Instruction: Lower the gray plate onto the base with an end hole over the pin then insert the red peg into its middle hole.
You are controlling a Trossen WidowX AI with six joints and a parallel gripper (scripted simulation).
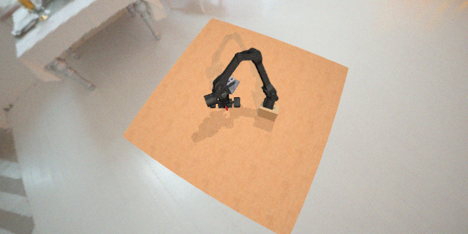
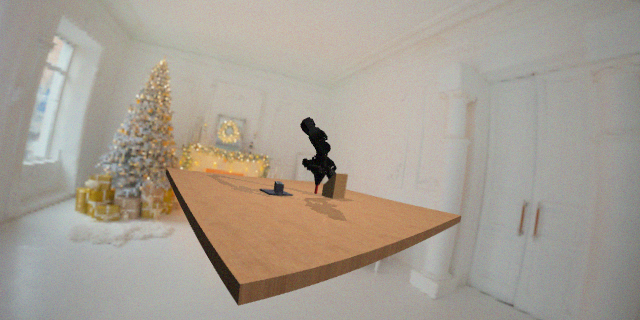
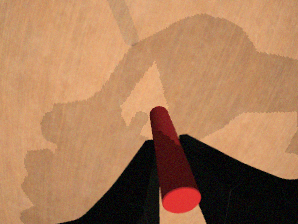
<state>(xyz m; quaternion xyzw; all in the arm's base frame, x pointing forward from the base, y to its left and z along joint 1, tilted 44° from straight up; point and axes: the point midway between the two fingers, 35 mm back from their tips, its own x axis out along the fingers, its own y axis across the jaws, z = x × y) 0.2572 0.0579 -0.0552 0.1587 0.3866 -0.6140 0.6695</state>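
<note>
My gripper tip is now 21 cm to the left of the gray plate, 6 cm short of it and 4 cm above it. The rest, counted from my gripper tip: red peg: right at my gripper tip; then square gray base: 19 cm to the right, 8 cm below, 8 cm ahead.
</note>
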